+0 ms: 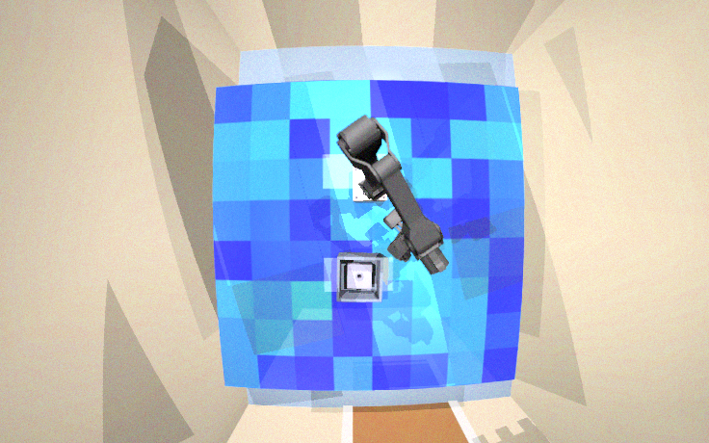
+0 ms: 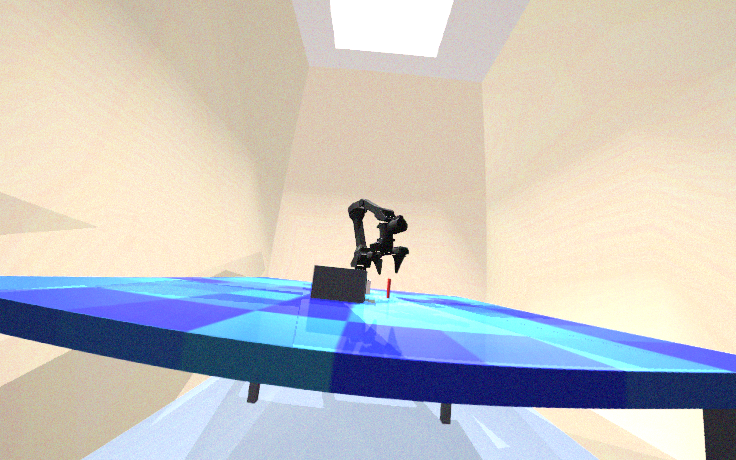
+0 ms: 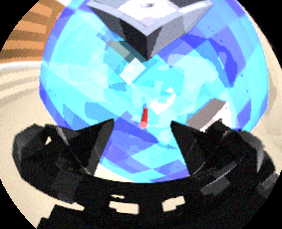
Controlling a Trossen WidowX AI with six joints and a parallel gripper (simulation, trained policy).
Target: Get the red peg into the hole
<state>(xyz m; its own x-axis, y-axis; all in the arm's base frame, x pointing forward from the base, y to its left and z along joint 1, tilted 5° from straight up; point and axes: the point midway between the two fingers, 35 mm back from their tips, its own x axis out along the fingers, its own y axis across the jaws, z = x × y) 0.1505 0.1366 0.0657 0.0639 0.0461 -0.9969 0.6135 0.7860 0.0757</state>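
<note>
My gripper tip is 1 cm past the red peg, 1 cm to the right of it and 6 cm above it. Round my gripper tip: dark grey box: 18 cm ahead, 14 cm to the right, 7 cm below; light plate: 18 cm ahead, 14 cm to the right, 5 cm below.
</note>
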